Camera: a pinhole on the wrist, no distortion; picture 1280 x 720 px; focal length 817.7 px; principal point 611.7 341.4 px. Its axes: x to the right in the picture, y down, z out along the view. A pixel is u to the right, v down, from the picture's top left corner.
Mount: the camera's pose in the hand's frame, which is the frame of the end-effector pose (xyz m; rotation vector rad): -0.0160 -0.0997 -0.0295 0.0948 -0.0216 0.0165
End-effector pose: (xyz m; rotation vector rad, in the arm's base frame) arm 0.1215 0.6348 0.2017 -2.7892 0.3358 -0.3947
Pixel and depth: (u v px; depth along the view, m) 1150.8 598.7 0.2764
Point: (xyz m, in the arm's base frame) 0.3549 0.6936 0.0142
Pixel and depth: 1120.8 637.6 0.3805
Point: 0.4286 0.6700 -0.0879
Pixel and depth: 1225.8 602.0 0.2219
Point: 0.3268 0.6931 0.0660
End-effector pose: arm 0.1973 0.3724 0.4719 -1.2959 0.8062 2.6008
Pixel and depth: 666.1 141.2 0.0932
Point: 0.2055 0.5166 0.4575
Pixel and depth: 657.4 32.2 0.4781
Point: 0.0014 0.8684 0.5478
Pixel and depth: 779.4 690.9 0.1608
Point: 0.1080 0.4807 0.5111
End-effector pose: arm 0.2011 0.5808 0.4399 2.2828 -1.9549 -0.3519
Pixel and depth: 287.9 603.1 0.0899
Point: 0.2548 0.6508 0.3665
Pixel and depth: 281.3 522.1 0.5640
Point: 0.0617 0.8737 -0.0624
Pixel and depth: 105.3 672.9 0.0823
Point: 0.2497 0.6645 0.3765
